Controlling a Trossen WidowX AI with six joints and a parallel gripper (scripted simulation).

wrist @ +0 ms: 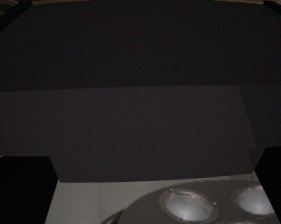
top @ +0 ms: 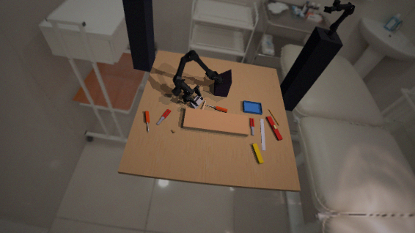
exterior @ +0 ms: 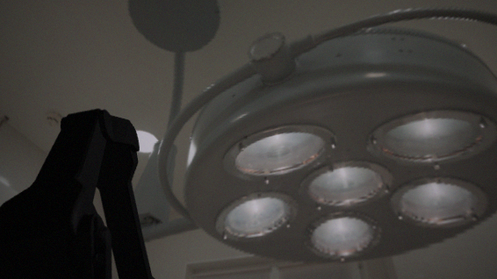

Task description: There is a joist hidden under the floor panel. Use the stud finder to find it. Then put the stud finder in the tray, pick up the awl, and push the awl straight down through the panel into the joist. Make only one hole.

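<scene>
Now: the stud finder 10 mm to the left of my gripper tip, 10 mm below it and 10 mm behind it. From my gripper tip the other things lie so: brown-handled awl (50 mm to the left, 50 mm below, 20 mm behind); then green light (20 mm to the left, 20 mm behind, 10 mm above); then blue tray (480 mm to the left, 90 mm behind, 50 mm below).
</scene>
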